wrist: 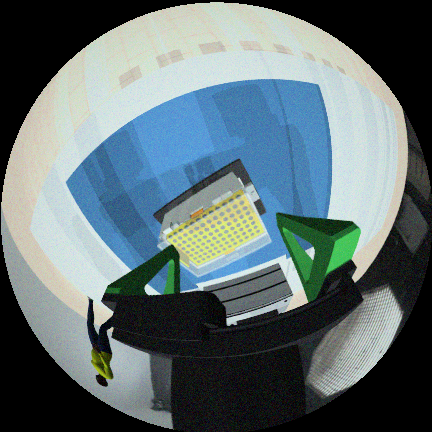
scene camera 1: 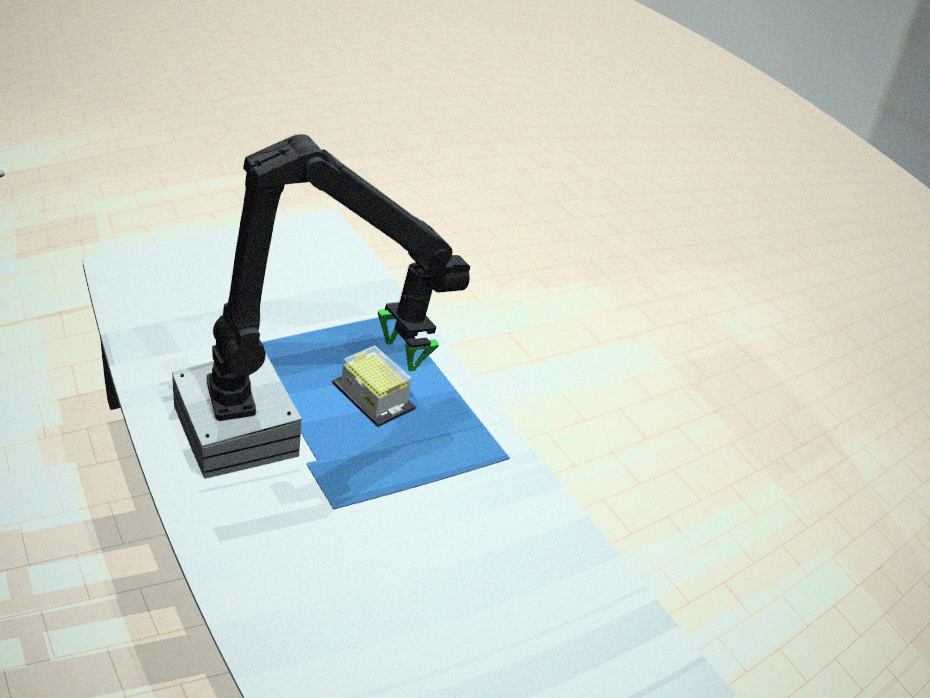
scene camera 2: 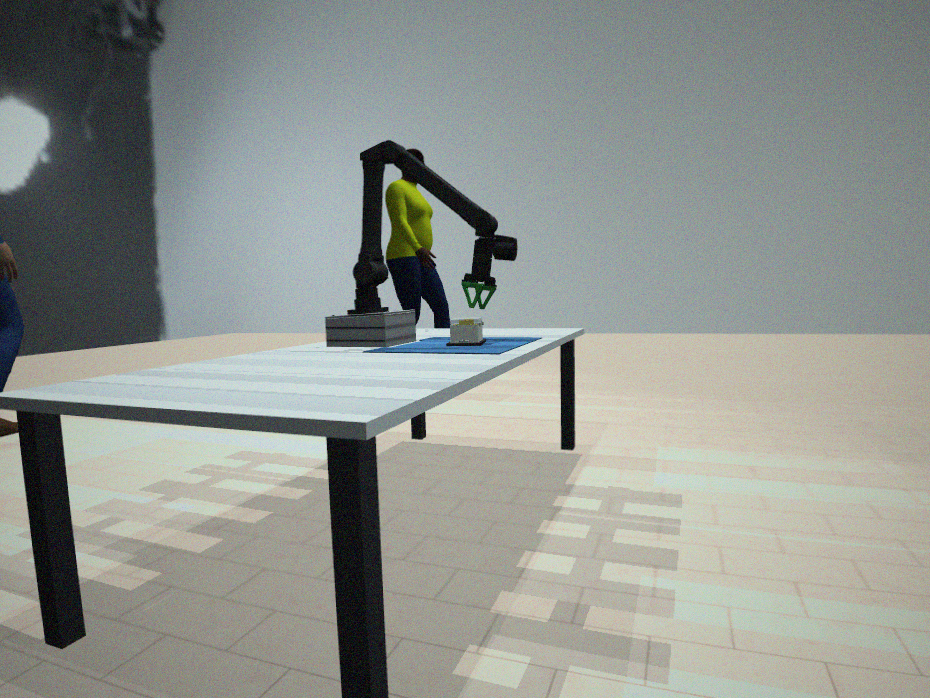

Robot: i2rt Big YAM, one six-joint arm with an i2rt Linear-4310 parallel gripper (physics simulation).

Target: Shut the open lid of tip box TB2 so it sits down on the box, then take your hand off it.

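Places are measured from the arm's base along level axes (x ahead, y left, z up), in metres.
Pixels of known places: gripper, between the fingertips: (wrist: 223,235) (scene camera 1: 400,357) (scene camera 2: 476,308); arm's base, origin of its link: (wrist: 255,317) (scene camera 1: 230,397) (scene camera 2: 368,313).
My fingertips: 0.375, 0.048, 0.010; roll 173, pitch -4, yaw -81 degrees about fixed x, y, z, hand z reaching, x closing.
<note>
Ahead of a thing's pixels: the offset from my fingertips to its top centre, as dx, dy, dz. "pt": to the spot under its first point. Level surfaces: height alone.
The tip box {-0.042, +0.009, -0.031} (scene camera 1: 395,401) (scene camera 2: 467,333) (wrist: 207,193), with grey walls and a yellow tip rack (scene camera 1: 375,374) (wrist: 217,227), stands on a dark base on the blue mat. Its clear lid {pt -0.030, +0.064, -0.030} (scene camera 1: 374,350) (wrist: 233,257) lies over the rack, looking level or nearly so; whether its rim is fully seated is too fine to tell. The TB2 marking is not readable. My gripper (scene camera 1: 401,356) (scene camera 2: 477,307) (wrist: 223,235) is open and empty, with green fingers spread above the box's far side. In scene camera 2, a gap shows between the fingertips and the box.
The blue mat {dz -0.108} (scene camera 1: 450,443) (scene camera 2: 512,343) (wrist: 175,125) lies on the pale table {dz -0.111} (scene camera 1: 420,586) (scene camera 2: 225,390). The arm's grey base block (scene camera 1: 251,447) (scene camera 2: 368,330) (wrist: 250,287) stands beside the mat. A person in a yellow top (scene camera 2: 409,217) (wrist: 101,362) stands behind the table.
</note>
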